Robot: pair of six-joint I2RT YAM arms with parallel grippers.
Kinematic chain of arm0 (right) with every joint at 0, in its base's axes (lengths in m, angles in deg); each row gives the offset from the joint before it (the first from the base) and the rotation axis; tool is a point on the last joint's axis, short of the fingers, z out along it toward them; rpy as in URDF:
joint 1: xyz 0 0 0.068 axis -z
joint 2: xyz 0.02 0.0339 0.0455 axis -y
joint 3: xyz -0.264 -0.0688 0 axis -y
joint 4: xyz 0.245 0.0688 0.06 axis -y
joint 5: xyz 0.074 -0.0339 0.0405 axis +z
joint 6: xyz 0.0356 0 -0.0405 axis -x
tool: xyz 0 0 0 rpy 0 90 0
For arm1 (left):
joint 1: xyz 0 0 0.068 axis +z
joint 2: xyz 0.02 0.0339 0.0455 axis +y
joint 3: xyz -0.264 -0.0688 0 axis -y
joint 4: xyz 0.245 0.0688 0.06 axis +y
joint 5: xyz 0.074 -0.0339 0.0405 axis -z
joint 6: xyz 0.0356 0 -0.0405 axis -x
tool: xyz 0 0 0 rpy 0 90 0
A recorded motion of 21 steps. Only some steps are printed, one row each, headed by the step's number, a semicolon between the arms.
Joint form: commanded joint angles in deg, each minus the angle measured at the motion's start. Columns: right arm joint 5, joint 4, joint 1, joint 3, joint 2, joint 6; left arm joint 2, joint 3, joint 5, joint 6, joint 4, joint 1.
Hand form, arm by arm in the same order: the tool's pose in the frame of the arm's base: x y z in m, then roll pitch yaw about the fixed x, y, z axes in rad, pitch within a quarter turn. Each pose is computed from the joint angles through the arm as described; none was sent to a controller.
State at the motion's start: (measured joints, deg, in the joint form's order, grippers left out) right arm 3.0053 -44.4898 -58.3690 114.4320 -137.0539 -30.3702; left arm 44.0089 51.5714 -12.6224 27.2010 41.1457 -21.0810
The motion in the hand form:
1: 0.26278 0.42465 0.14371 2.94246 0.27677 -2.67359; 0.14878 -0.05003 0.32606 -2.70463 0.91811 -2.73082
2: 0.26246 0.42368 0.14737 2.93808 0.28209 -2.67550; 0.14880 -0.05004 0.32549 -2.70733 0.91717 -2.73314
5: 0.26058 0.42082 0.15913 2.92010 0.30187 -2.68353; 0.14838 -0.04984 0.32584 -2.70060 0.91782 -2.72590
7: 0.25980 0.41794 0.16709 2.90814 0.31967 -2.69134; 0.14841 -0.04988 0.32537 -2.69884 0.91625 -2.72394
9: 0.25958 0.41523 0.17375 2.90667 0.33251 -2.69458; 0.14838 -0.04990 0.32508 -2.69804 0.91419 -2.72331
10: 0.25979 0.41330 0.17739 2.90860 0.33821 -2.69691; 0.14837 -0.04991 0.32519 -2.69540 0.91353 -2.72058
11: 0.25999 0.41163 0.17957 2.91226 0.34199 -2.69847; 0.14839 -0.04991 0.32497 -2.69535 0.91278 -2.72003
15: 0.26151 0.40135 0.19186 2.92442 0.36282 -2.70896; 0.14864 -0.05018 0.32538 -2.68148 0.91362 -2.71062
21: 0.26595 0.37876 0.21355 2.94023 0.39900 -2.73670; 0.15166 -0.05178 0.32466 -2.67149 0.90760 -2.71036
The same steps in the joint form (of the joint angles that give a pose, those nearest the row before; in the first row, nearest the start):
1: -1.30 -2.18 0.24 -0.85 -0.48 0.36; 0.27 -0.28 0.67 -1.25 0.10 -0.20
2: -1.26 -2.10 0.27 -1.16 0.13 0.33; 0.26 -0.38 0.66 -1.28 0.10 -0.20
5: -1.08 -1.49 0.27 -2.37 2.23 0.10; 0.13 -0.38 0.66 -1.11 0.07 -0.19
7: -1.12 -0.72 0.37 -3.53 3.83 -0.04; 0.11 -0.48 0.69 -1.00 0.03 -0.19
9: -1.44 -0.64 0.49 -4.11 5.00 0.06; 0.11 -0.52 0.75 -0.91 0.07 -0.19
10: -1.70 -0.79 0.62 -4.37 5.62 0.12; 0.11 -0.50 0.77 -0.81 0.07 -0.19
11: -1.98 -0.89 0.72 -4.64 6.06 0.18; 0.11 -0.54 0.77 -0.77 0.07 -0.19
15: -3.11 -1.13 1.45 -6.40 8.73 0.55; 0.09 -0.57 1.01 -0.56 -0.27 -0.19
21: -4.79 -1.36 3.31 -9.99 13.87 1.25; 0.79 -0.59 1.64 -0.39 -0.97 -0.20

